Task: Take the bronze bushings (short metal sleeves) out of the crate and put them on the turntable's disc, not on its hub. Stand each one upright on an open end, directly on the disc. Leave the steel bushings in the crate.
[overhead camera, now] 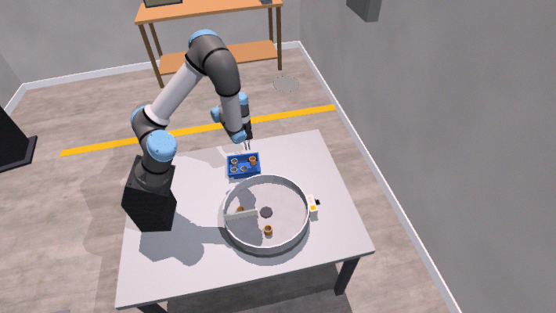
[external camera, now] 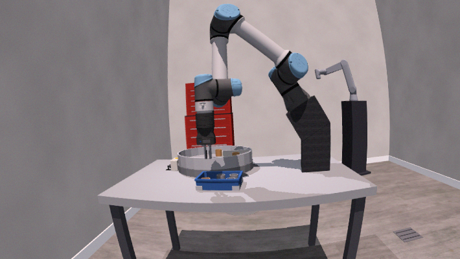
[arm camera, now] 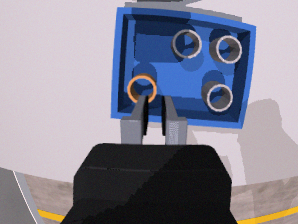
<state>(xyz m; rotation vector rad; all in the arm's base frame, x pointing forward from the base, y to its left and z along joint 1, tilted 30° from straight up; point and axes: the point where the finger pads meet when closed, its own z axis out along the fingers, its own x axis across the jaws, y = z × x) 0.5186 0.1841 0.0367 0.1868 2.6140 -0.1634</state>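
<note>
The blue crate is 120 mm below my hand, 40 mm behind it and 20 mm to the right of it. From my hand the other things lie so: turntable disc: 390 mm to the right, 100 mm below, 50 mm behind.
</note>
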